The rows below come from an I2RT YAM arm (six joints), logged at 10 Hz.
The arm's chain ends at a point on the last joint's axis. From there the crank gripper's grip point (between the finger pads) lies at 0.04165 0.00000 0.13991 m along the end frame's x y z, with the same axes.
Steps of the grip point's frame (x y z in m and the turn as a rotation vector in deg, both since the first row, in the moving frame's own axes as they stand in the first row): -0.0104, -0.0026, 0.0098, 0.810, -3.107, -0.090; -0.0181, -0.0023, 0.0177, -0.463, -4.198, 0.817; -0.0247, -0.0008, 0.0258, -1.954, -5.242, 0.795; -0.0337, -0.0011, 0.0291, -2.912, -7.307, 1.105; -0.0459, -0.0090, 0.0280, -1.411, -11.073, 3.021; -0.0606, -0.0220, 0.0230, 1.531, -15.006, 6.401; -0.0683, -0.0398, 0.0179, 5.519, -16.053, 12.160; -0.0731, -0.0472, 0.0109, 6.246, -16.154, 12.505; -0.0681, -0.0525, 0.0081, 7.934, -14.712, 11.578; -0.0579, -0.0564, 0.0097, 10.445, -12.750, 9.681; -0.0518, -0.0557, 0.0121, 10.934, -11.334, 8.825
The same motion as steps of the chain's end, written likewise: -0.0028, -0.0005, 0.0078, 0.810, -3.107, -0.090; -0.0077, -0.0040, 0.0150, -0.463, -4.198, 0.817; -0.0117, -0.0061, 0.0227, -1.954, -5.242, 0.795; -0.0155, -0.0090, 0.0251, -2.912, -7.307, 1.105; -0.0181, -0.0140, 0.0227, -1.411, -11.073, 3.021; -0.0230, -0.0207, 0.0170, 1.531, -15.006, 6.401; -0.0288, -0.0306, 0.0121, 5.519, -16.053, 12.160; -0.0336, -0.0363, 0.0053, 6.246, -16.154, 12.505; -0.0327, -0.0374, 0.0029, 7.934, -14.712, 11.578; -0.0279, -0.0348, 0.0057, 10.445, -12.750, 9.681; -0.0253, -0.0329, 0.0086, 10.934, -11.334, 8.825
